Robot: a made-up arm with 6 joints.
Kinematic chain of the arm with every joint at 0, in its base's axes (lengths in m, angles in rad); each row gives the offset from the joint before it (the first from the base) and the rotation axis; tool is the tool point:
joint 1: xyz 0 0 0.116 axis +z
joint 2: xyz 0 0 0 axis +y
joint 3: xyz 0 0 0.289 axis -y
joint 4: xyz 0 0 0 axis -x
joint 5: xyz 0.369 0 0 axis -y
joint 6: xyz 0 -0.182 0 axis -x
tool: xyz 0 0 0
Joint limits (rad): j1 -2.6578..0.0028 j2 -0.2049..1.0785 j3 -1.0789..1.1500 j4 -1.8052..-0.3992 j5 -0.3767..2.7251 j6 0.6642..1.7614
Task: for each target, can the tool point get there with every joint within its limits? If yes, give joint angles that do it. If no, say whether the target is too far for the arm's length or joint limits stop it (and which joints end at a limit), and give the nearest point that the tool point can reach.
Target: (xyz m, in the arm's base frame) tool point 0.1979 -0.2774 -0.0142
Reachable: yes | joints -0.9747 0.5912 -0.0701 -1.6150 2.0282 1.5895
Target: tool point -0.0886 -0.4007 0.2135
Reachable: yes | joints -1.6765 0.1554 0.1229 -1.3160 2.3028 1.2960
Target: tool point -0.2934 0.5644 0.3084
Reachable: no: joint limits stop it (at a limit: joint 1, joint 2, joint 4) | nearest point -0.2009 0.0839 0.0794 | short by 0.540 m
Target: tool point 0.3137 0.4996 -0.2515
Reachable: no: joint limits stop it (at a limit: joint 1, joint 2, joint 4) | nearest point 0.3033 0.0431 -0.1538 | short by 0.467 m
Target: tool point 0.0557 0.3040 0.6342
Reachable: no: joint limits stop it (at a limit: joint 1, joint 2, joint 3, joint 4) | nearest point 0.1930 0.0428 0.7215 | short by 0.308 m
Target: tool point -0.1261 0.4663 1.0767
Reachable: no: too far | nearest point -0.1571 0.1069 0.7442 | short by 0.491 m
